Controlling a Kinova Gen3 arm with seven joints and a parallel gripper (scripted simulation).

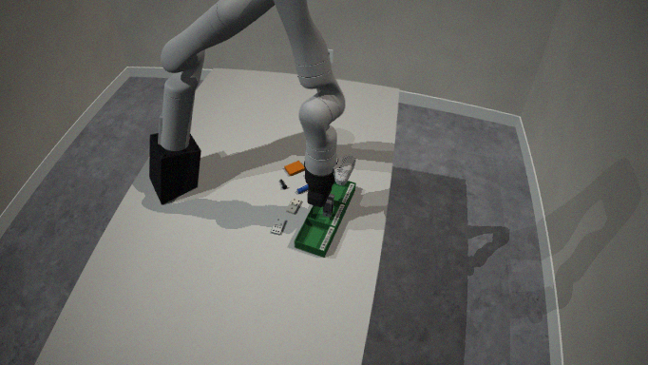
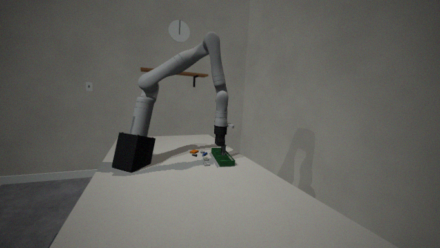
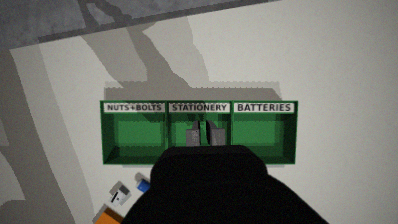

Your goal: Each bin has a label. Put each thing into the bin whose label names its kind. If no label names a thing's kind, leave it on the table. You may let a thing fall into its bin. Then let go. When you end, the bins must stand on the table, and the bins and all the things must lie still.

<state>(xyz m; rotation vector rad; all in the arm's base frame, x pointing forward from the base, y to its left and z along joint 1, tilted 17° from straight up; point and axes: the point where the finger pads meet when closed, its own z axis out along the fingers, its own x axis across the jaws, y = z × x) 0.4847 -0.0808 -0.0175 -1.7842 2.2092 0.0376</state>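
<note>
The green three-part bin lies 1 cm to the left of my hand and 3 cm below it. The rest, counted from my hand: black bolt (15 cm behind, 10 cm to the left, 4 cm below); then grey piece (8 cm behind, 15 cm to the left, 4 cm below); then blue battery (8 cm behind, 10 cm to the left, 4 cm below).
</note>
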